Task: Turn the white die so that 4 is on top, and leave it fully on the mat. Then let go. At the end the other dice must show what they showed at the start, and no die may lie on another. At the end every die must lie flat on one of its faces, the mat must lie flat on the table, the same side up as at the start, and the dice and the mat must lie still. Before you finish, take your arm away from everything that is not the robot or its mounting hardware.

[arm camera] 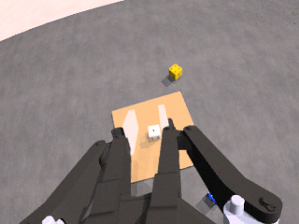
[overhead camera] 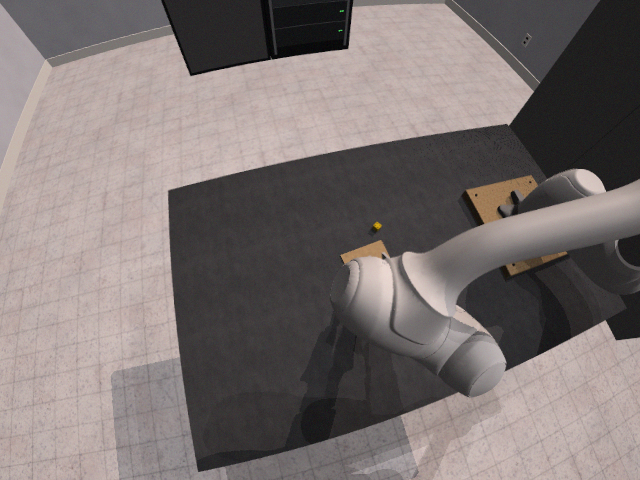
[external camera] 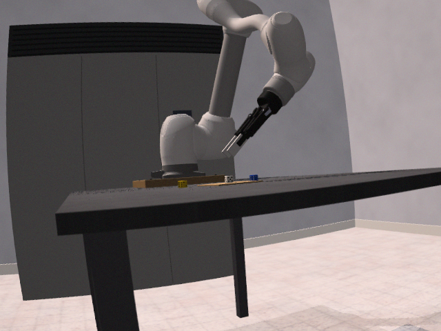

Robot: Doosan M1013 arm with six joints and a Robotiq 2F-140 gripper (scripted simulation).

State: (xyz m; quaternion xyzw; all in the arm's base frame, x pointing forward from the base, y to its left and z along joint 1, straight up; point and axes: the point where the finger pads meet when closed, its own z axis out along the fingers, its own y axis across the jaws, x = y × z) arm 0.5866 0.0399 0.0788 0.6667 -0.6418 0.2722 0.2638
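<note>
Now: hand 2 cm to the left of the white die and 9 cm above it. The rest, counted from my hand: blue die (8 cm behind, 9 cm to the left, 10 cm below); then tan mat (2 cm to the right, 11 cm below); then yellow die (5 cm behind, 15 cm to the right, 10 cm below).
</note>
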